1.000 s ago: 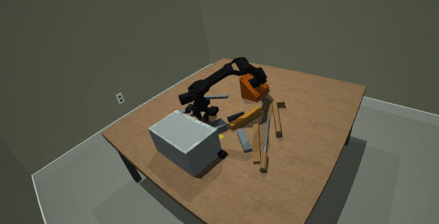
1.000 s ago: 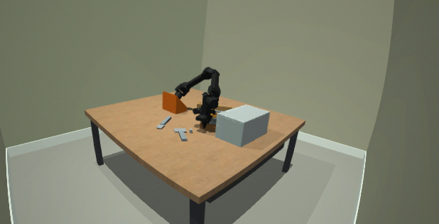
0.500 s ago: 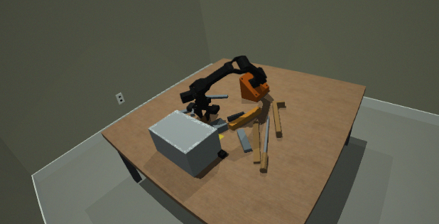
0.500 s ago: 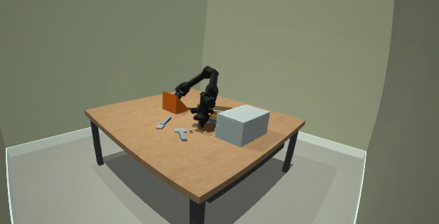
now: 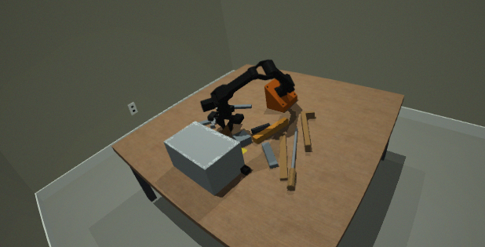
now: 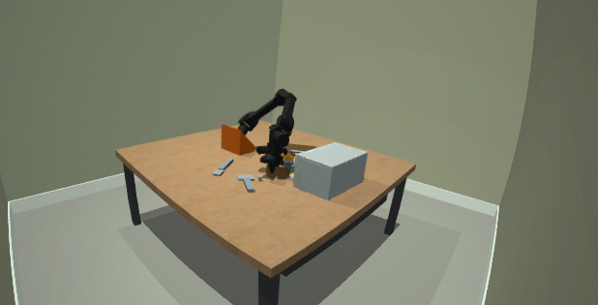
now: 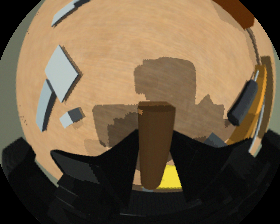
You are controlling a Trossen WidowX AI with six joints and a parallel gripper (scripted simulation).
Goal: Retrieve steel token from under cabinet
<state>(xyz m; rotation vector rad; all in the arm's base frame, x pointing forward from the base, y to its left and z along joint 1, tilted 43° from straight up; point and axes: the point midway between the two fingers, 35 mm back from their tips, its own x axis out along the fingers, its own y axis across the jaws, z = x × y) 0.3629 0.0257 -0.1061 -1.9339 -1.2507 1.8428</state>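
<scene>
Right now the orange bar is 190 mm to the left of my gripper tip, 130 mm behind it and 10 mm above it. From my gripper tip the other things lie so: grey block: 120 mm to the left, 10 mm ahead, 10 mm above; then wooden stick: 350 mm to the left, 30 mm behind; then grey t-piece: 170 mm to the right, 20 mm ahead.
</scene>
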